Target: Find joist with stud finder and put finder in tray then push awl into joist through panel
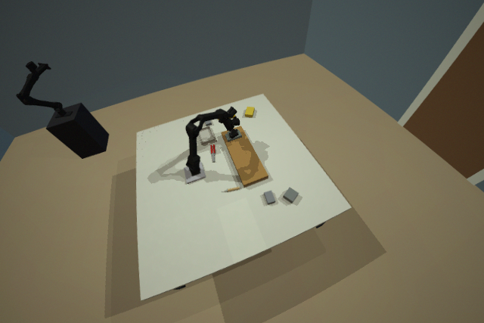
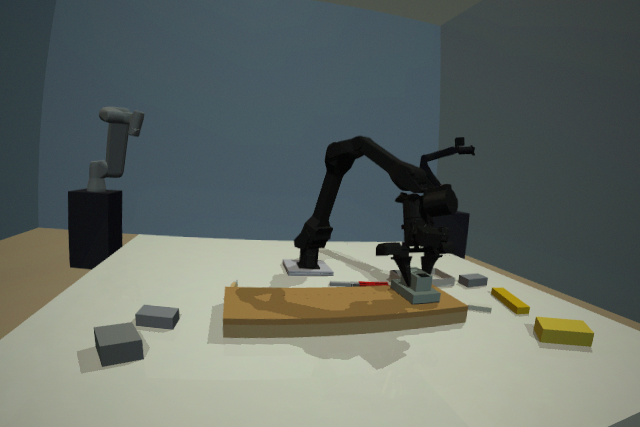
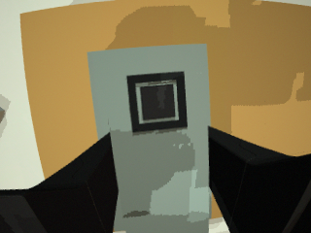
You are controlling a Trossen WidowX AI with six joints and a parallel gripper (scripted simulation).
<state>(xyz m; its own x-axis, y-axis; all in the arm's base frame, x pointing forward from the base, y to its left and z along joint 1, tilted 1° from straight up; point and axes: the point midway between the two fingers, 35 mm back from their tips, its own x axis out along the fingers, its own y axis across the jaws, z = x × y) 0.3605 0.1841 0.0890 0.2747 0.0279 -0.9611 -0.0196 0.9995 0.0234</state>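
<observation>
Right now my gripper tip is 220 mm past the grey tray, 140 mm to the right of it and 50 mm above it. From my gripper tip the other things lie so: yellow bar (10 mm ahead, 290 mm to the left, 60 mm below); then red-handled tool (210 mm behind, 80 mm to the right, 60 mm below); then stud finder (20 mm above).
</observation>
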